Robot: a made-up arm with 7 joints. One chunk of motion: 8 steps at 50 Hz.
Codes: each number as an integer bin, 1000 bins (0 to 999) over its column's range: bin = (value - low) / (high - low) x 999, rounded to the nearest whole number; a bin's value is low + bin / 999 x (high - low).
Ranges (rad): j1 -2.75..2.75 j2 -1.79..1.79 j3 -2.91..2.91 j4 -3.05..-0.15 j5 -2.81..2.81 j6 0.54..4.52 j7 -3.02..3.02
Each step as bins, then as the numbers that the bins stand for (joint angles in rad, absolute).
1 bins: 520 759 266 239 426 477 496
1 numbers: 0.1129 0.9299 -1.3603 -2.3562 -0.4135 2.4404 -0.0212
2 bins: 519 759 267 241 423 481 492
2 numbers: 0.1074 0.9299 -1.3545 -2.3504 -0.4304 2.4563 -0.0453
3 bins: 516 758 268 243 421 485 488
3 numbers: 0.0908 0.9264 -1.3487 -2.3446 -0.4416 2.4722 -0.0695
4 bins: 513 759 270 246 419 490 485
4 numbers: 0.0743 0.9299 -1.3370 -2.3359 -0.4529 2.4922 -0.0877
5 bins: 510 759 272 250 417 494 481
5 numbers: 0.0578 0.9299 -1.3254 -2.3243 -0.4641 2.5081 -0.1119
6 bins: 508 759 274 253 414 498 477
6 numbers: 0.0468 0.9299 -1.3137 -2.3156 -0.4810 2.5240 -0.1360
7 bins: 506 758 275 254 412 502 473
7 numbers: 0.0358 0.9264 -1.3079 -2.3127 -0.4922 2.5400 -0.1602
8 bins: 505 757 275 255 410 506 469
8 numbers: 0.0303 0.9228 -1.3079 -2.3098 -0.5035 2.5559 -0.1844
